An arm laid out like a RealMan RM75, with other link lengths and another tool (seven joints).
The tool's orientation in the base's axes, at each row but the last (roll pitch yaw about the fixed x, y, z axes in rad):
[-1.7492, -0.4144, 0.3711]
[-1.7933, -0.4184, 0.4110]
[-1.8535, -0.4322, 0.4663]
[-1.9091, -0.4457, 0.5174]
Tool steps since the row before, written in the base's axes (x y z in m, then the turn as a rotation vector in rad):
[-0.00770, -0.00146, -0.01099, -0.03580, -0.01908, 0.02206]
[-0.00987, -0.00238, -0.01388, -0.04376, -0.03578, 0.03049]
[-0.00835, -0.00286, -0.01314, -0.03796, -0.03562, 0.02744]
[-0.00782, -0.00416, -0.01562, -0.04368, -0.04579, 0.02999]
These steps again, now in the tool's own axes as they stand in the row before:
[-0.01148, 0.00659, 0.00264, -0.02799, -0.03498, -0.01118]
[-0.01478, 0.00802, 0.00362, -0.03733, -0.04536, -0.02597]
[-0.01344, 0.00761, 0.00346, -0.03384, -0.03989, -0.02695]
[-0.01472, 0.00961, 0.00365, -0.04176, -0.04414, -0.03481]

